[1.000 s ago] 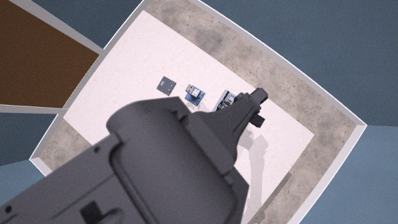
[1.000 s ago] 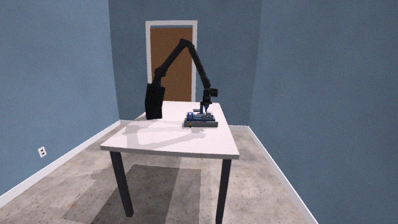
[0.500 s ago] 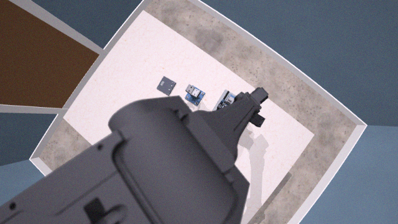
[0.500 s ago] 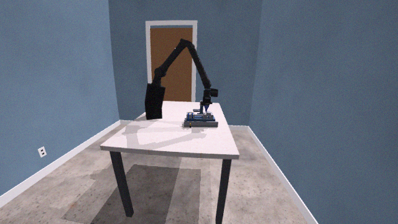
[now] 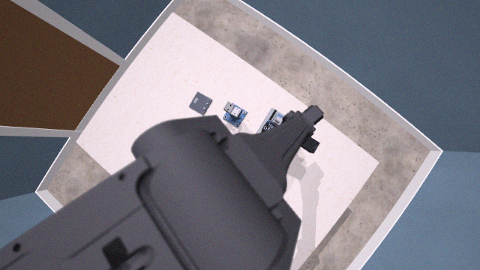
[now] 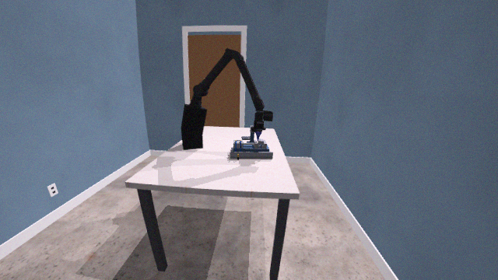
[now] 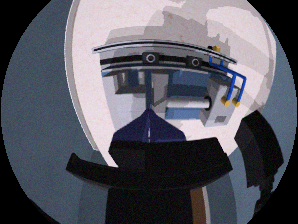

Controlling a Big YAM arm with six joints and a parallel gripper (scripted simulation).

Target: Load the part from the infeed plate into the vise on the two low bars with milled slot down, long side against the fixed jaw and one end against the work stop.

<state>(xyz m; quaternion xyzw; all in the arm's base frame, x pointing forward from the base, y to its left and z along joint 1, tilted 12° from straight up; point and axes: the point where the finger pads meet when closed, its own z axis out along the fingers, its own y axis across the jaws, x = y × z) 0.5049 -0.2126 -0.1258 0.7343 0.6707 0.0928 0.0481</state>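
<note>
Now: hand 20 mm short of the part and 30 mm above it. The rest, counted from my hand: dark square plate: 30 mm behind, 410 mm to the left, 110 mm below.
</note>
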